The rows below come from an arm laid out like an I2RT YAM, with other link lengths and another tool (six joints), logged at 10 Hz.
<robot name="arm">
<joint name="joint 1" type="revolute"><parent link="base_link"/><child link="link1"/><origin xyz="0 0 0.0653"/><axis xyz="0 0 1"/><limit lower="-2.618" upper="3.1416"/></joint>
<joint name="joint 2" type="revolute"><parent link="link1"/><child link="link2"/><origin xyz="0.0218 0.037 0.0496" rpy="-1.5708 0 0"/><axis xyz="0 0 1"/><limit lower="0" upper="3.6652"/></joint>
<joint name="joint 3" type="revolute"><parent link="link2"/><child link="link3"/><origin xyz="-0.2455 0 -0.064" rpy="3.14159 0 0"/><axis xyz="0 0 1"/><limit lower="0" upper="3.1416"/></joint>
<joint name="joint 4" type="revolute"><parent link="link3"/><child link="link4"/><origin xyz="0.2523 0.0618 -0.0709"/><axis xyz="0 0 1"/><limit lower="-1.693" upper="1.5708"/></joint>
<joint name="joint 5" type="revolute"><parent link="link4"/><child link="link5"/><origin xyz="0.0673 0.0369 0.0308" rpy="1.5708 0 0"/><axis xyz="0 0 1"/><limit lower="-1.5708" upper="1.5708"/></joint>
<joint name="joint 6" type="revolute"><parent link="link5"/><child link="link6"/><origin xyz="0.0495 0 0.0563" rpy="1.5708 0 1.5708"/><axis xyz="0 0 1"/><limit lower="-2.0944" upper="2.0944"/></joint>
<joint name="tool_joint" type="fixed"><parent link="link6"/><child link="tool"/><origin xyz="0.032 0.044 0.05" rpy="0 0.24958 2.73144"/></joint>
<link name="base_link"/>
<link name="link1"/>
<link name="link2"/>
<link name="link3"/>
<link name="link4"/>
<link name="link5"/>
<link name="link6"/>
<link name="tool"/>
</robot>
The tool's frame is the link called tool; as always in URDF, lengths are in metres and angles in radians.
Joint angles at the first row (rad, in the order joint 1, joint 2, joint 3, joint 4, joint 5, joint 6):
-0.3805, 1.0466, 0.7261, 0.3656, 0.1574, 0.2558
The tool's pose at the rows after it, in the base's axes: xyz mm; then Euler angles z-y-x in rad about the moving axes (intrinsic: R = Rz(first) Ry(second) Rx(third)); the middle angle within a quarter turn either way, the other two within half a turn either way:
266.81 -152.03 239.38 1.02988 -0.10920 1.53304
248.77 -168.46 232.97 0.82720 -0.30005 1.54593
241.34 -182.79 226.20 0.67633 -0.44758 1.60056
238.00 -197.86 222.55 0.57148 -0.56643 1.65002
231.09 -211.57 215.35 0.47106 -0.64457 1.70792
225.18 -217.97 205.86 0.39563 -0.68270 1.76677
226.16 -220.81 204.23 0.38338 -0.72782 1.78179
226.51 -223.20 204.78 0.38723 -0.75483 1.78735
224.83 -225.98 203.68 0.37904 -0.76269 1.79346
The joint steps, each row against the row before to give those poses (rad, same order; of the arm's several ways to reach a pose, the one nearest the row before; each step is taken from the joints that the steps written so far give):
-0.0462, -0.0553, -0.0099, -0.0804, 0.2090, 0.2659
-0.0732, -0.0069, 0.0122, -0.0859, 0.1225, 0.2121
-0.0683, 0.0397, 0.0443, -0.1030, 0.0457, 0.1854
-0.0729, 0.0469, 0.0450, -0.0721, -0.0164, 0.1453
-0.0698, 0.0347, 0.0206, -0.0496, -0.0255, 0.0988
-0.0412, 0.0206, 0.0004, -0.0335, -0.0187, 0.0565
-0.0202, 0.0107, 0.0026, -0.0023, -0.0325, 0.0412
-0.0176, 0.0050, 0.0042, 0.0004, -0.0328, 0.0175
-0.0148, 0.0042, -0.0003, 0.0015, -0.0133, 0.0050

